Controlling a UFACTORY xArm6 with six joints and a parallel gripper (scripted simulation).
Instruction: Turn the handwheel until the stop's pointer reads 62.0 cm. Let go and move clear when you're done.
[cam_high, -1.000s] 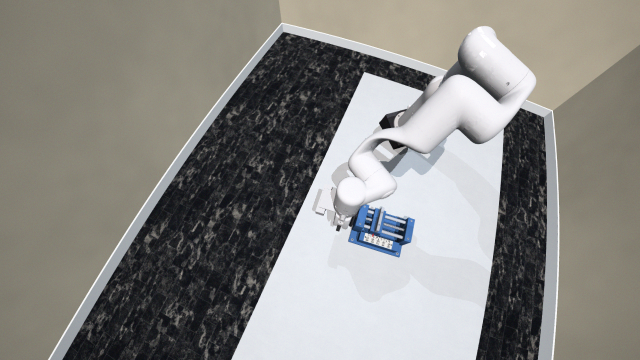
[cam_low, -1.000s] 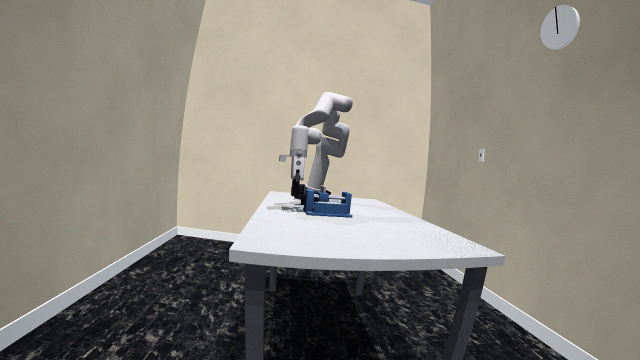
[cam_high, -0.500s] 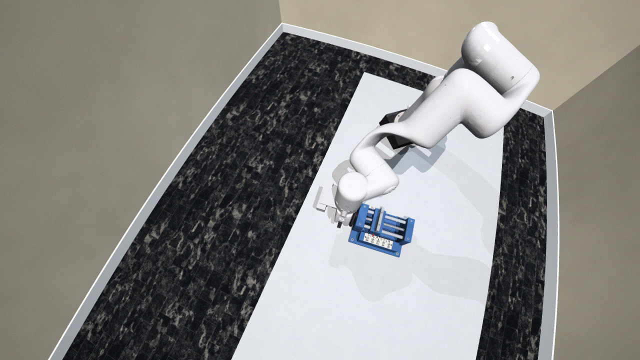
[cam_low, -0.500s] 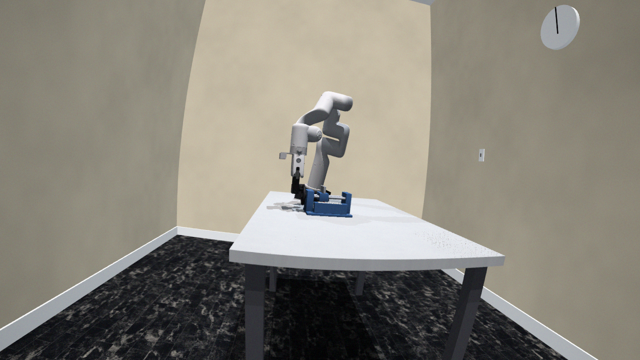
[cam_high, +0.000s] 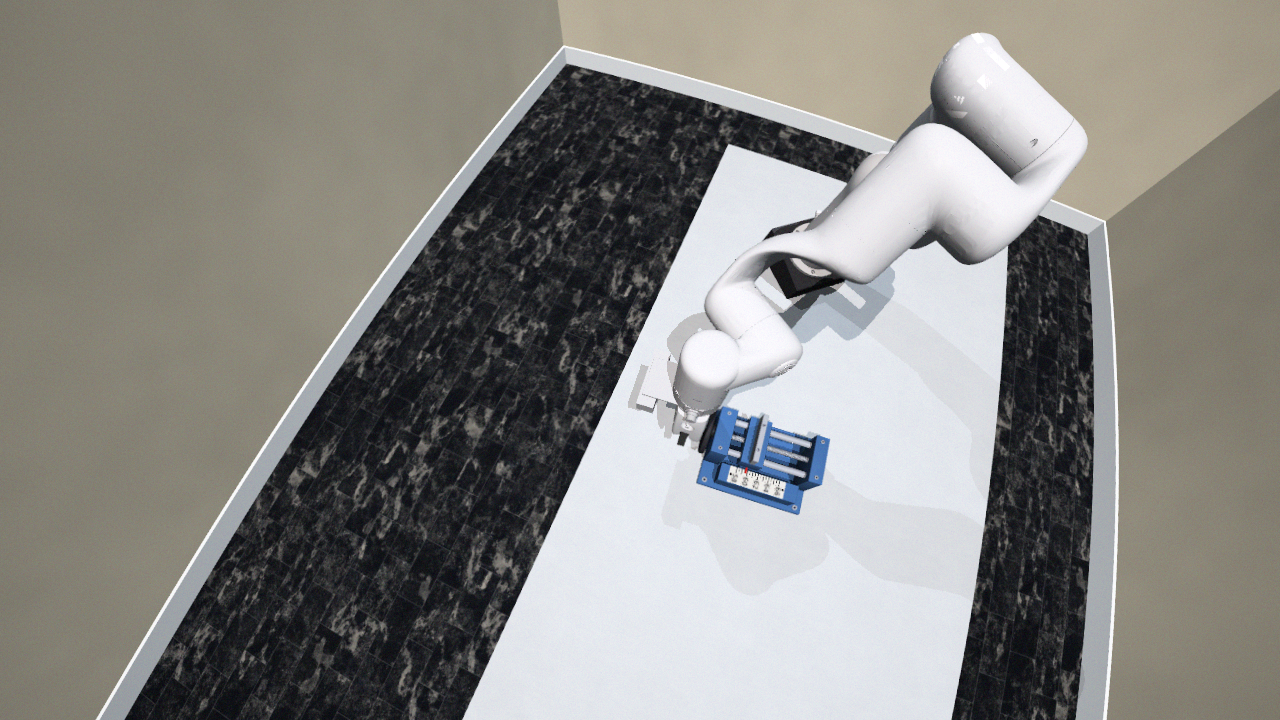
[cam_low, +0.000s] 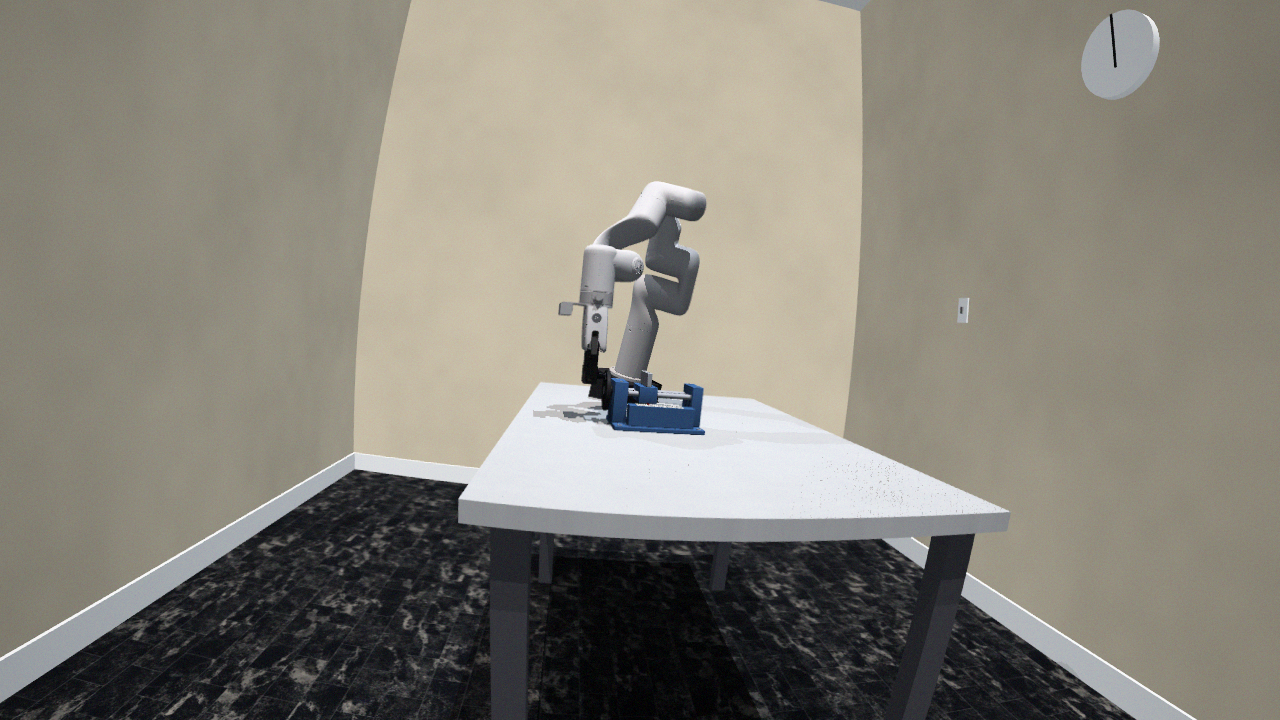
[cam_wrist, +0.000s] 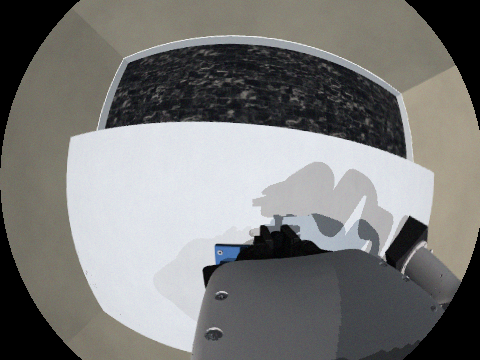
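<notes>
My hand is 130 mm to the right of the stop, 20 mm short of it and 20 mm above it. From my hand the other things lie so: handwheel 20 mm to the left, 10 mm below.
</notes>
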